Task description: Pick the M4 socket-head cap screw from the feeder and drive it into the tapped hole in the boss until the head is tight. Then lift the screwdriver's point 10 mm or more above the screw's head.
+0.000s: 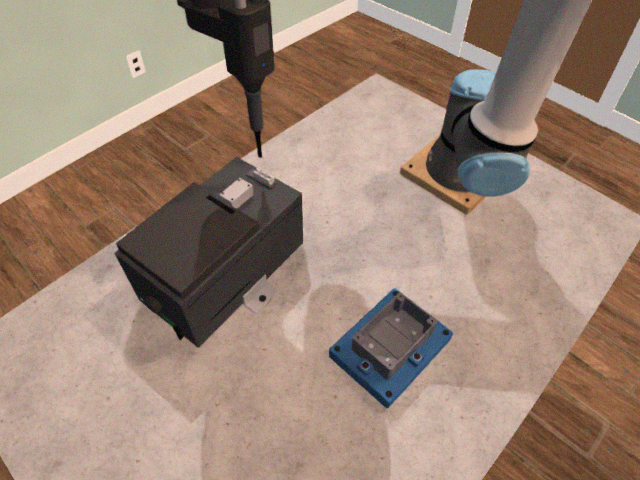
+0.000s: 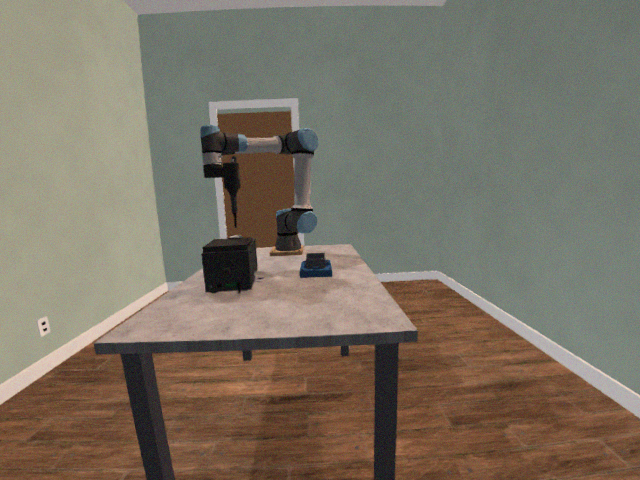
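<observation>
The black screwdriver's thin point [image 1: 260,155] [image 2: 235,226] hangs upright, a little above the far end of the black feeder [image 1: 160,237] [image 2: 227,266]. It does not touch the feeder. The point looks bare, with no screw seen on it. A small silver block [image 1: 264,178] and a larger light block [image 1: 236,192] sit on the feeder's top near the point. The M4 screw cannot be made out. An open grey housing [image 1: 388,338] [image 2: 315,259] sits on a blue plate [image 1: 400,382] [image 2: 315,272]. Small holes show at its corners; which boss is tapped cannot be told.
The arm's base stands on a wooden plate [image 1: 467,206] [image 2: 286,253] at the far end of the table [image 1: 289,428] [image 2: 268,315]. A pale tab [image 1: 253,299] juts from the feeder's side toward the blue plate. The arm reaches over from the base, above the feeder.
</observation>
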